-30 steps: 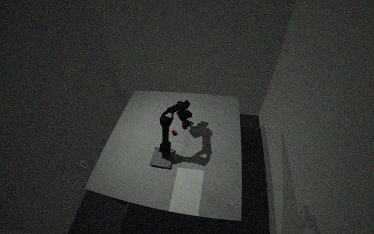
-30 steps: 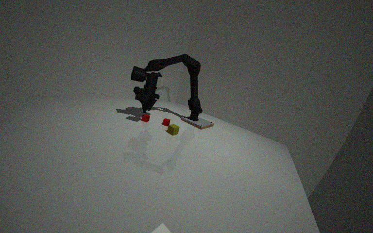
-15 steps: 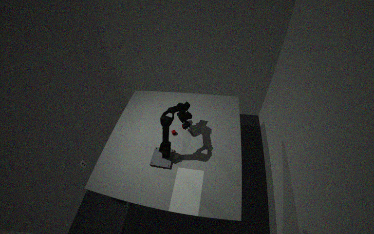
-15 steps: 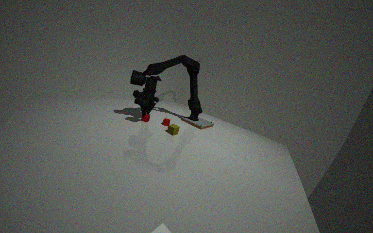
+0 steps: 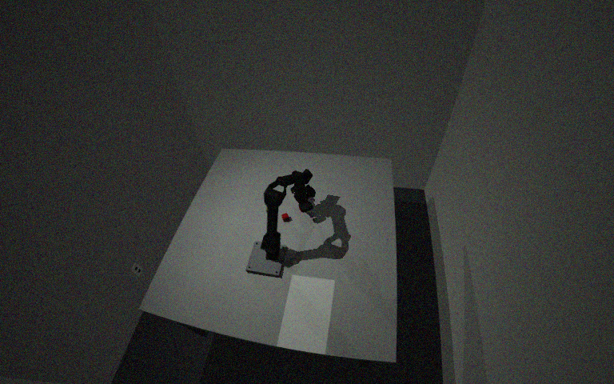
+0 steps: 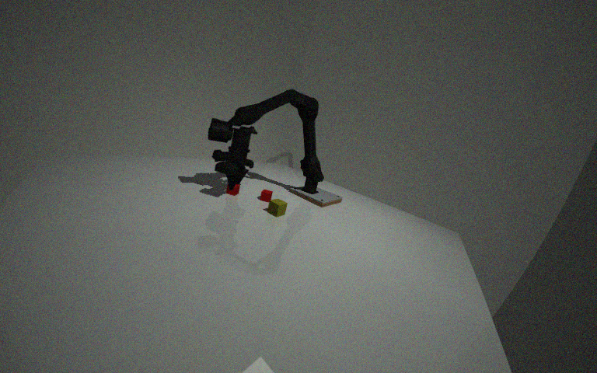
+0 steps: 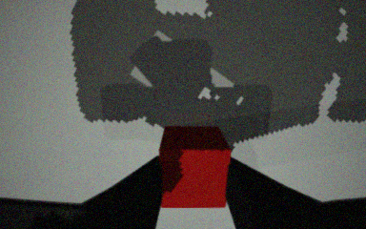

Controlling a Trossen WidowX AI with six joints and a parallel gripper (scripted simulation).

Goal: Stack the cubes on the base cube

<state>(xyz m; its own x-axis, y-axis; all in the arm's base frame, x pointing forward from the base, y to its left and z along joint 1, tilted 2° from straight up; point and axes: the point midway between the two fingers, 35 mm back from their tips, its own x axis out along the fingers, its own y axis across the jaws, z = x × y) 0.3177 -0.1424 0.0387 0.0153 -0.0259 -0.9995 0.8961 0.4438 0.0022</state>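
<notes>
Right now my gripper tip is 20 mm past the yellow cube and 190 mm to the right of it.
</notes>
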